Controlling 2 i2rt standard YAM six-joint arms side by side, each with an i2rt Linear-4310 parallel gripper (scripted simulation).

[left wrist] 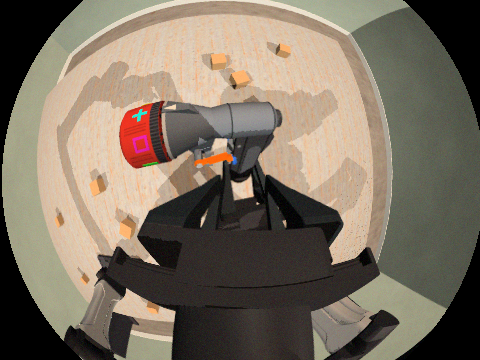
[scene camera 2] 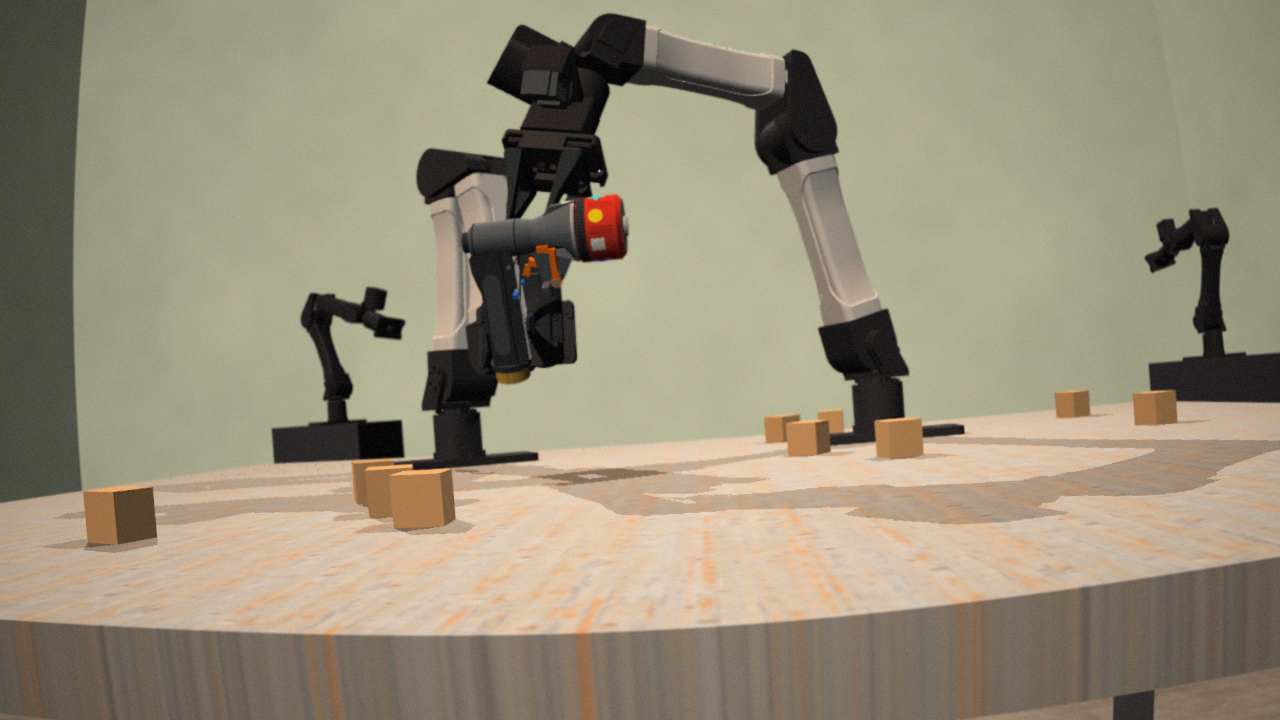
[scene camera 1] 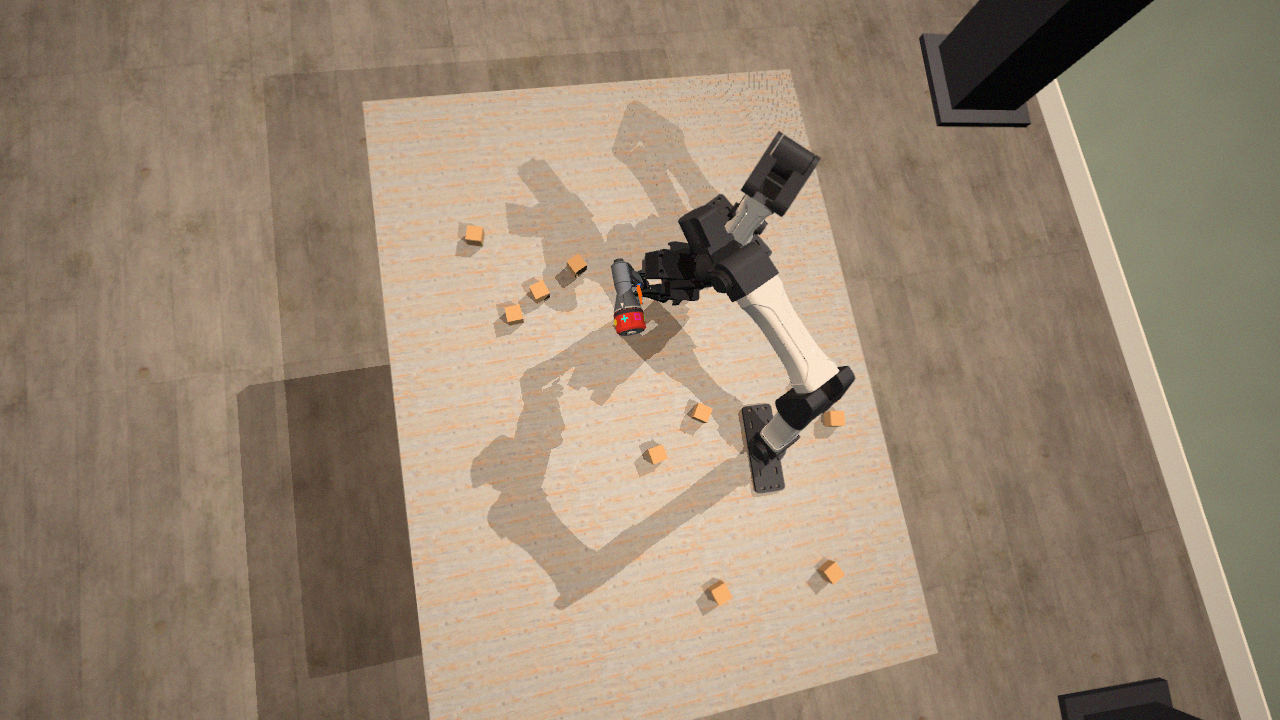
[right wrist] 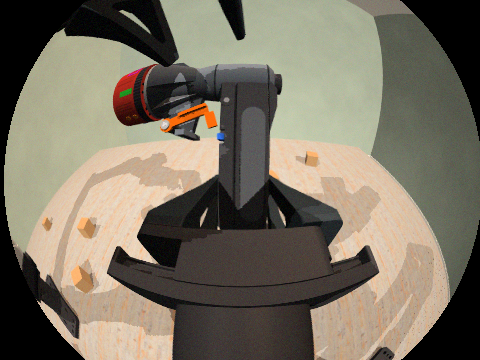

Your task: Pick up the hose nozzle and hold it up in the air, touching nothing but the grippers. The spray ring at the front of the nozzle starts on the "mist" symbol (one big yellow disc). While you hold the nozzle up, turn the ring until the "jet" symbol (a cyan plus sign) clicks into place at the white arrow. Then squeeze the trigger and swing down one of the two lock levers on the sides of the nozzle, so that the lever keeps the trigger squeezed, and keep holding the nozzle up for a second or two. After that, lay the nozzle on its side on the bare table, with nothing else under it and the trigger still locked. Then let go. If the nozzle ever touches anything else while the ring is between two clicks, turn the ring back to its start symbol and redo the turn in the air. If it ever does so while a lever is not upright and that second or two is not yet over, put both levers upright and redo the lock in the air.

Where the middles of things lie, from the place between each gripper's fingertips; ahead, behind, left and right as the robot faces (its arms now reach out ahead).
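Scene:
The red spray ring (scene camera 2: pixel 599 220) is 3 cm below my left hand, 5 cm ahead of it and 8 cm to the left of it. As for my right gripper (scene camera 2: pixel 507 325), it is 8 cm below the red spray ring, 3 cm short of the ring and 10 cm to the right of it.

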